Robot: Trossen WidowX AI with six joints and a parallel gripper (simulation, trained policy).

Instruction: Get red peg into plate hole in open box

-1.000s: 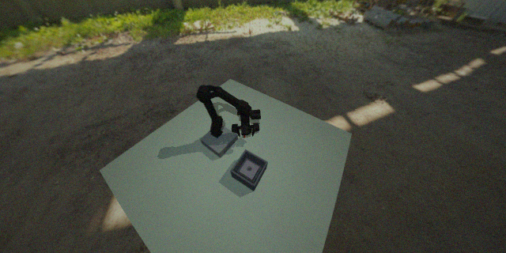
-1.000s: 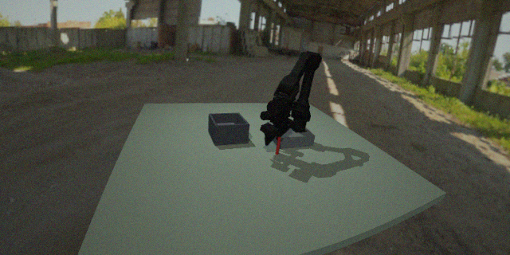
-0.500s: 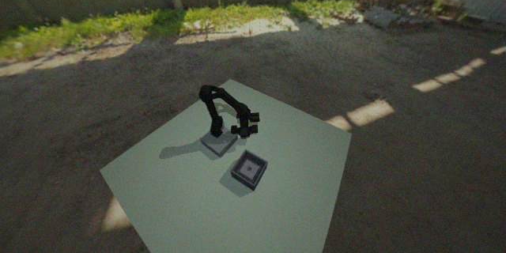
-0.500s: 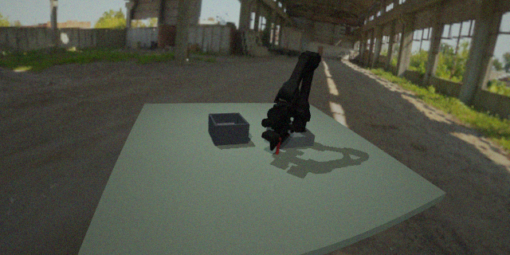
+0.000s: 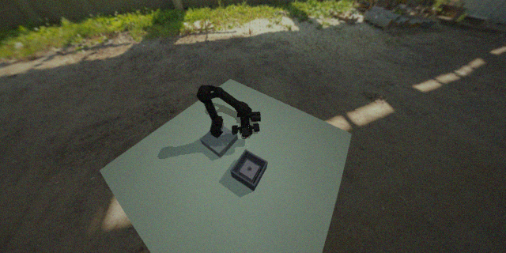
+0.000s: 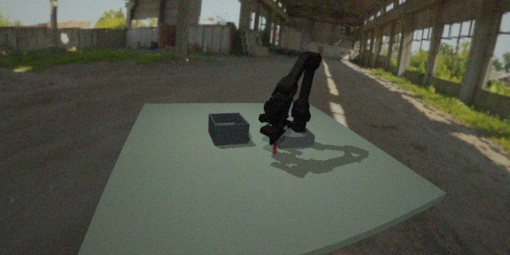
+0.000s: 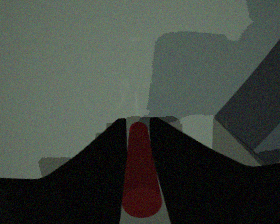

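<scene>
The plate lies 19 cm to the right of my gripper tip and 15 cm ahead of it. Also, from my gripper tip: dark box 19 cm to the right, 15 cm ahead, 2 cm below; red peg 1 cm to the left, 1 cm behind.
</scene>
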